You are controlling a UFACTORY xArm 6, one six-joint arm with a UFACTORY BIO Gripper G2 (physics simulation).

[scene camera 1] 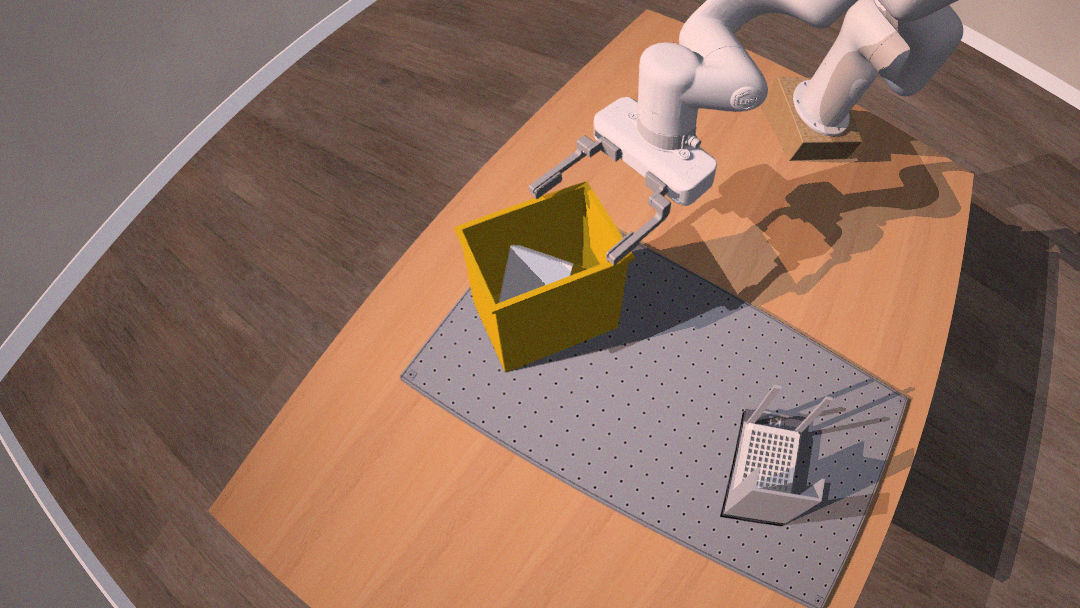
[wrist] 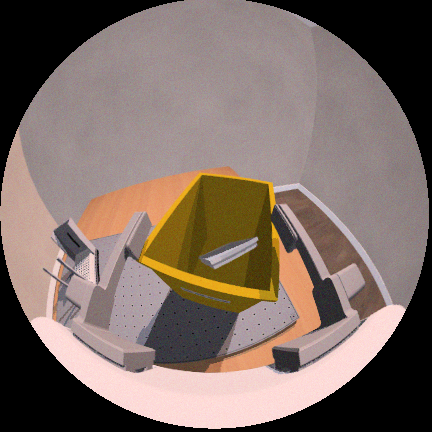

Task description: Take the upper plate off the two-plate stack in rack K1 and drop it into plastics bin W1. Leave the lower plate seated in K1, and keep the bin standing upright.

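Frame: origin at the arm's base, x back, y right, z up, level; metres.
Seen in the pictures: hand at its tool point: (scene camera 1: 583, 214) (wrist: 209, 232); arm's base at its link origin: (scene camera 1: 821, 108).
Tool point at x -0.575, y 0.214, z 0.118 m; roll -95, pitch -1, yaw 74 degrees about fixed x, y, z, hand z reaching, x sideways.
Pixels of each thing's top centre, then the offset from my tool point to it. Level surfaces: height alone.
- Yellow bin W1 at its top centre: (wrist: 222, 209) (scene camera 1: 542, 241) dx -0.045, dy +0.029, dz -0.022 m
- Rack K1 at its top centre: (scene camera 1: 798, 435) (wrist: 53, 243) dx -0.098, dy -0.360, dz -0.052 m
- lower plate at its top centre: (scene camera 1: 768, 469) (wrist: 81, 266) dx -0.108, dy -0.362, dz -0.168 m
- grey perforated board at its surface level: dz -0.202 m
- wooden table at its surface level: dz -0.215 m
Yellow bin W1 (scene camera 1: 563, 320) (wrist: 210, 285) stands upright on the perforated board. The upper plate (scene camera 1: 535, 271) (wrist: 231, 253) lies inside it, tilted, with parts hidden by the bin walls in the scene view. My gripper (scene camera 1: 574, 224) (wrist: 211, 230) is open and empty, its fingers spread above the bin's rim near the arm side. One fingertip appears very close to the rim; I cannot tell whether it touches. Rack K1 (scene camera 1: 774, 508) (wrist: 67, 236) stands at the other end of the board. The lower plate (scene camera 1: 770, 456) (wrist: 88, 269) sits flat in it, holes up.
The grey perforated board (scene camera 1: 604, 422) (wrist: 131, 295) lies on the wooden table (scene camera 1: 377, 453) (wrist: 145, 187) under bin and rack. Two thin posts (scene camera 1: 764, 404) rise at the rack's end nearer the arm. The arm's base block (scene camera 1: 825, 148) is at the table's far side.
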